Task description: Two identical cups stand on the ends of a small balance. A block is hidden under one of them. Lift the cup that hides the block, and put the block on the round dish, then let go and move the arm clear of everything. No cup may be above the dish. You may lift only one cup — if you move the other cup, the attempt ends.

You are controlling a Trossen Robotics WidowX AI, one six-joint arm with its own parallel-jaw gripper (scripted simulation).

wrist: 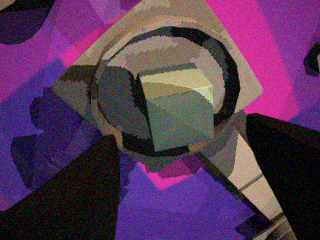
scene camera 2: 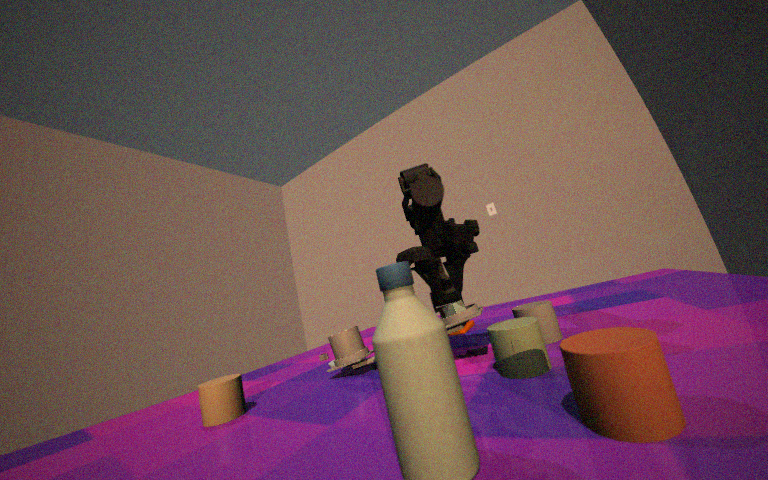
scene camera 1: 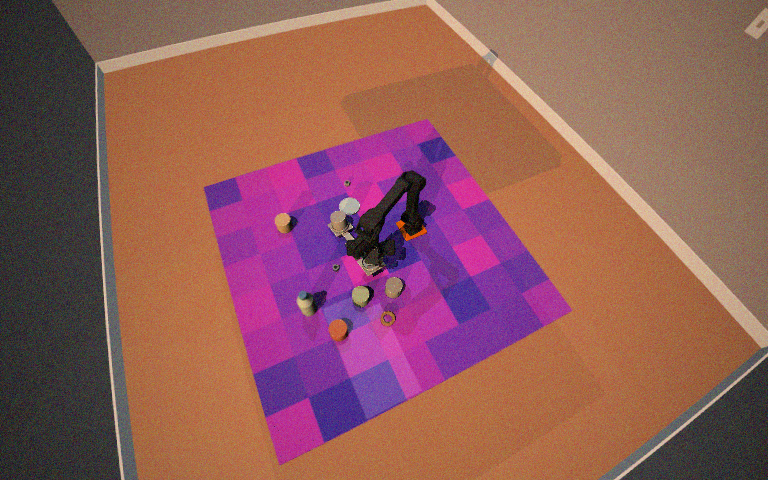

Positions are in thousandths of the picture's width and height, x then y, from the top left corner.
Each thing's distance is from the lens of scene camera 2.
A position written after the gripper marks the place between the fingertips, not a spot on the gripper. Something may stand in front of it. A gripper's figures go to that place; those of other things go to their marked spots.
gripper (scene camera 2: 588, 616): 0.54 m
taupe cup (scene camera 2: 451, 716): 0.60 m
